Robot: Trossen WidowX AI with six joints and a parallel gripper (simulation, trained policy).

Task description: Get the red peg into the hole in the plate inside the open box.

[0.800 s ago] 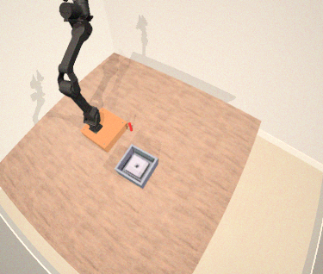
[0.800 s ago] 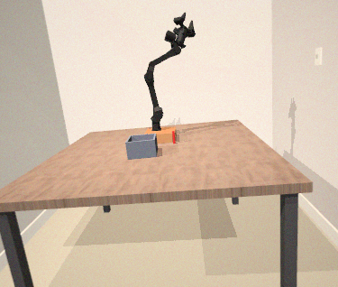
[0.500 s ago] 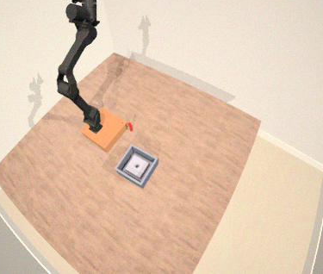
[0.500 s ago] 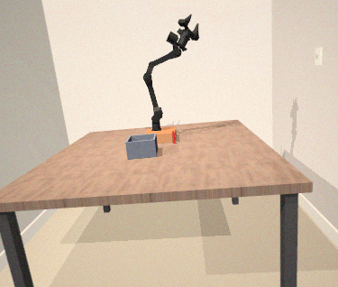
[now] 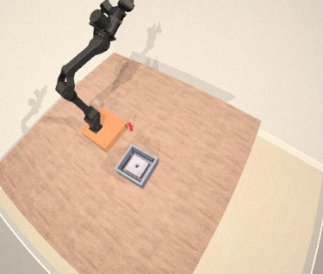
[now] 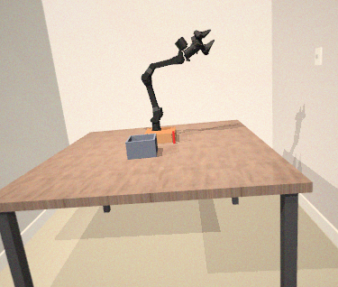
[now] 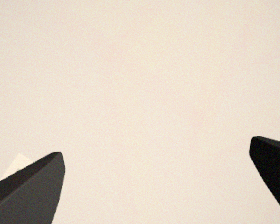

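Now: gripper tip 610 mm above the red peg, 300 mm to the left of it and 130 mm short of it. The rest, counted from my gripper tip: grey box (620 mm below, 480 mm to the right, 310 mm ahead); pale plate (600 mm below, 480 mm to the right, 310 mm ahead).
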